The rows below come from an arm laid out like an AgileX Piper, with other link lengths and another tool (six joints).
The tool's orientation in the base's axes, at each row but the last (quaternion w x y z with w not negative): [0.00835 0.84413 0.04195 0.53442]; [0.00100 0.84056 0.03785 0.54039]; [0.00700 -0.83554 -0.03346 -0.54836]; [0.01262 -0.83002 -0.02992 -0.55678]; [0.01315 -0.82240 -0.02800 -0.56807]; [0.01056 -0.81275 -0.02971 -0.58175]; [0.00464 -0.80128 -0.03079 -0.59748]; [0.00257 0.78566 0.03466 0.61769]
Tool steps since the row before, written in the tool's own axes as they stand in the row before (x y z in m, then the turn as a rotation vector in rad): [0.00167 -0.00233 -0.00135 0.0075 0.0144 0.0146]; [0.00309 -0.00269 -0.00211 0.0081 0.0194 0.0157]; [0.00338 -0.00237 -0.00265 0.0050 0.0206 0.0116]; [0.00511 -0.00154 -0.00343 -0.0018 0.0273 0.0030]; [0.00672 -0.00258 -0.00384 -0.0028 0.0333 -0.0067]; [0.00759 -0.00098 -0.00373 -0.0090 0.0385 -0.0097]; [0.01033 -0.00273 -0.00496 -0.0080 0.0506 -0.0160]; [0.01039 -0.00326 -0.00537 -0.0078 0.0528 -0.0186]
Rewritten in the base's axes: [-0.00065 0.00241 0.00195 0.0173 -0.0133 0.0014]; [-0.00081 0.00280 0.00357 0.0188 -0.0182 0.0017]; [-0.00124 0.00240 0.00410 0.0139 -0.0197 0.0005]; [-0.00133 0.00153 0.00601 0.0038 -0.0271 -0.0025]; [-0.00137 0.00258 0.00762 -0.0052 -0.0337 0.0001]; [-0.00115 0.00106 0.00837 -0.0097 -0.0392 -0.0047]; [-0.00196 0.00296 0.01123 -0.0148 -0.0516 -0.0016]; [-0.00294 0.00364 0.01120 -0.0172 -0.0538 -0.0007]
